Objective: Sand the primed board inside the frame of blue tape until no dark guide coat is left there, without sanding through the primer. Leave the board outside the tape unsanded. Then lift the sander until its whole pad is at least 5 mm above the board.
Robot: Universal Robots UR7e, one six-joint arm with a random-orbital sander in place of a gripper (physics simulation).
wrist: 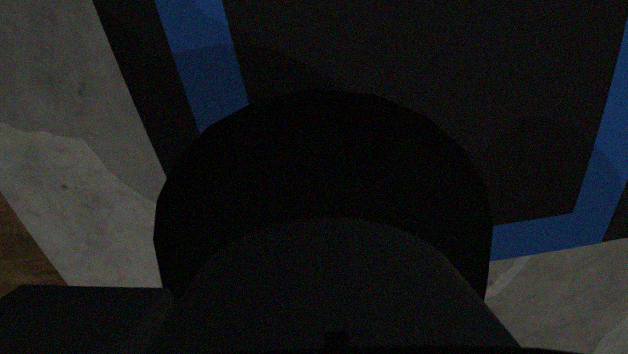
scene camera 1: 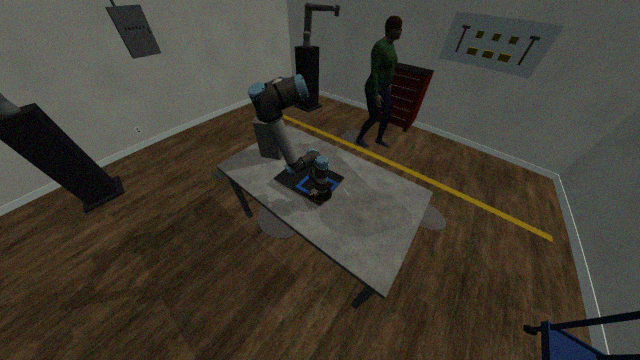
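Frame: origin at the arm's base, x right, y back, z down, level; metres.
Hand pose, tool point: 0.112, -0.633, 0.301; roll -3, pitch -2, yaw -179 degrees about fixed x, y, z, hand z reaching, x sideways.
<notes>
After its pixels a point has its place, as x, y, z.
The dark primed board (scene camera 1: pixel 286 178) @(0.164, -0.353, 0.305) (wrist: pixel 147 65) @(0.177, -0.553, 0.305) lies on the table. A frame of blue tape (scene camera 1: pixel 301 187) @(0.153, -0.492, 0.304) (wrist: pixel 202 75) @(0.155, -0.559, 0.304) is on it. The board inside the tape looks uniformly dark in the wrist view, with faint shadow edges; guide coat and primer cannot be told apart in this dim light. My sander (scene camera 1: pixel 321 194) (wrist: pixel 325 160) is at the board's near end. Its round black pad covers a near corner of the tape frame and part of the board inside and outside it. Whether the pad touches the board cannot be told. The surface under the pad is hidden. The tool has no fingers.
The grey table (scene camera 1: pixel 370 225) @(0.065, -0.982, 0.348) (wrist: pixel 75 225) @(0.323, -0.656, 0.348) extends beyond the board. A grey box (scene camera 1: pixel 266 141) @(0.076, -0.039, 0.182) stands at the arm's base. A person in green (scene camera 1: pixel 383 60) stands beyond the yellow floor line (scene camera 1: pixel 450 191), in front of a red drawer cabinet (scene camera 1: pixel 414 95).
</notes>
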